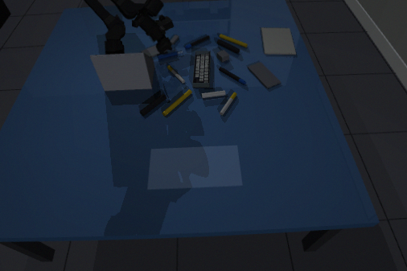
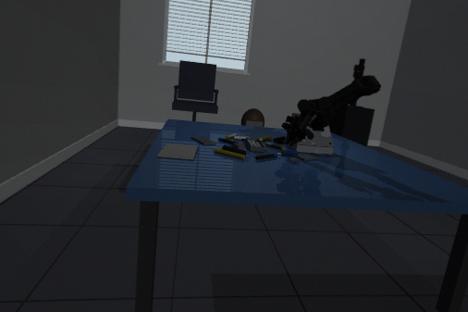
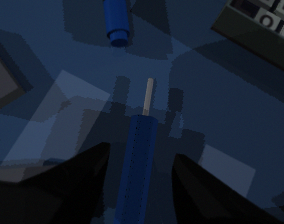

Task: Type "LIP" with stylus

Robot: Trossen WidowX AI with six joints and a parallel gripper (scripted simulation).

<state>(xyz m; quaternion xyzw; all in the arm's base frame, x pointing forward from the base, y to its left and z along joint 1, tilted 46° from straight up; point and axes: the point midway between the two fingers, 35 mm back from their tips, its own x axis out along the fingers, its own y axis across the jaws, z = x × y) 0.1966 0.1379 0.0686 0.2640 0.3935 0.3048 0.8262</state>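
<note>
Right now my gripper tip is 4 cm above the stylus and 1 cm short of it.
</note>
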